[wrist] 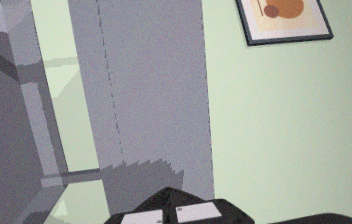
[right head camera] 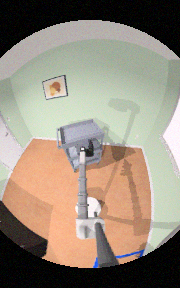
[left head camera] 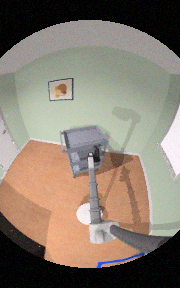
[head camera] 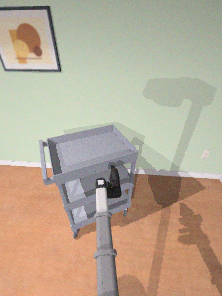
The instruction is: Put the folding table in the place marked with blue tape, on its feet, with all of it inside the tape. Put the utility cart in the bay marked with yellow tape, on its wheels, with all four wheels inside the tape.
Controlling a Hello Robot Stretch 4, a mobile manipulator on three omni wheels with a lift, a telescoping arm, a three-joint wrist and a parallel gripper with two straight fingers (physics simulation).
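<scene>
The grey utility cart stands upright on its wheels near the green wall, its handle on the left in the head view. My gripper is at the cart's near right side, below the top tray's rim. In the wrist view its black fingers are closed together in front of a grey cart panel, with nothing seen between them. Part of the blue tape shows low in both side head views. The folding table and the yellow tape do not show.
The wall behind the cart carries a framed picture. A black piece of furniture is at the lower left of the right head view. A bright window or opening is on the right wall.
</scene>
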